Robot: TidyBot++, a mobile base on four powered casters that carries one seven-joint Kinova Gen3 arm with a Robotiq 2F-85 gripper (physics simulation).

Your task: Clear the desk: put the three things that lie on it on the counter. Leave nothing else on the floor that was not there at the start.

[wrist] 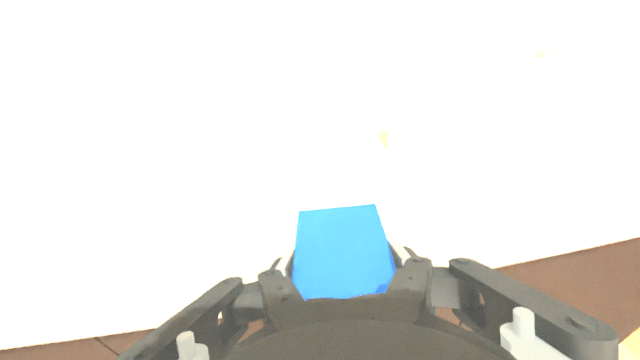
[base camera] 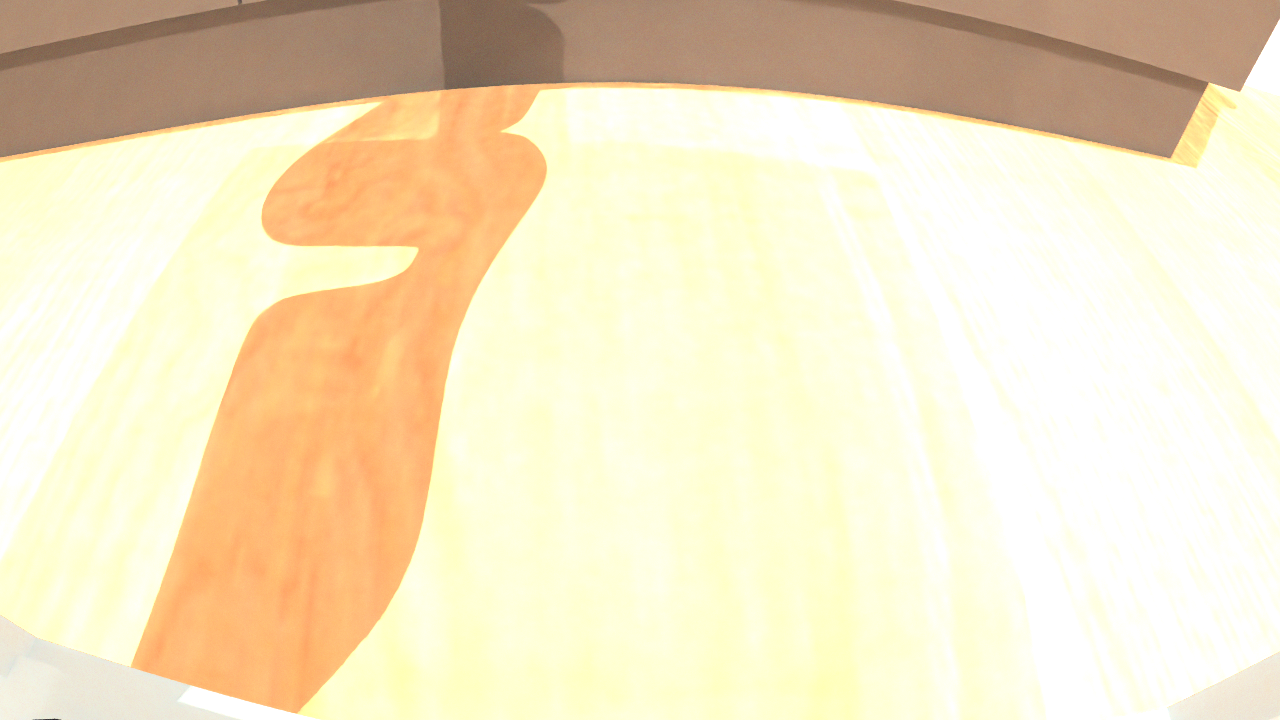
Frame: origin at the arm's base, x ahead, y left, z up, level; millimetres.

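Seen in the pictures: gripper, fingertip midpoint: (wrist: 342, 258).
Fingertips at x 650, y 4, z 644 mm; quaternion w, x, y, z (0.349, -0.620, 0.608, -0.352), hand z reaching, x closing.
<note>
A point is followed by its place in that frame.
A blue block (wrist: 344, 250) {x 644, y 2, z 659 mm} is held between the fingers of my gripper (wrist: 342, 258) {x 650, y 4, z 644 mm}, low in the middle of the wrist view. The gripper is shut on it. Behind and below the block in that view is the bright white counter top (wrist: 150, 200) {x 942, y 410, z 514 mm}, with its front edge running across the lower part. The block's height over the counter cannot be told. Small pale yellowish patches show on the white surface, too washed out to identify. The desk does not show in either view.
Brown cabinet fronts (wrist: 575, 275) {x 800, y -410, z 363 mm} show below the counter's edge. In the base camera view, a brown cabinet base (base camera: 805, 107) crosses the top, ending at the right. A shadow of the arm lies on the pale wooden floor (base camera: 716, 402) {x 394, y -56, z -396 mm}.
</note>
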